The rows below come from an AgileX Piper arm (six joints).
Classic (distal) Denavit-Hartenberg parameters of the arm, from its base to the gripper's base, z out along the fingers. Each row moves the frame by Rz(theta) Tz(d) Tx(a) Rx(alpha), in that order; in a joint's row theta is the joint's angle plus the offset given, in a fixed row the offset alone. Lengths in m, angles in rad.
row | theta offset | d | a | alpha
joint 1 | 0 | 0.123 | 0 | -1.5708
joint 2 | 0.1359 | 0 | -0.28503 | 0
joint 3 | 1.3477 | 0 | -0.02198 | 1.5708
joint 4 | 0 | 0.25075 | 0 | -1.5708
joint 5 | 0 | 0 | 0 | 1.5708
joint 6 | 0 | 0.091 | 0 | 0
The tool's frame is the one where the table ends.
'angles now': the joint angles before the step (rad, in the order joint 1, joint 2, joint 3, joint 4, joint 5, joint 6). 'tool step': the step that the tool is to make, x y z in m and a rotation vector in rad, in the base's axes. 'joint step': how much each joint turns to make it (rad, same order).
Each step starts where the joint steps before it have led.
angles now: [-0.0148 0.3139 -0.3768 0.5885 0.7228 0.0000]
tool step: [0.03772 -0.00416 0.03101 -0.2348 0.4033 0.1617]
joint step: [0.0000 0.3675 -0.2854 -0.2101 0.3677 -0.0216]
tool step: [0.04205 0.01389 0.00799 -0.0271 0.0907 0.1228]
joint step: [0.1079 0.2213 -0.1211 -0.0141 -0.0024 -0.0197]
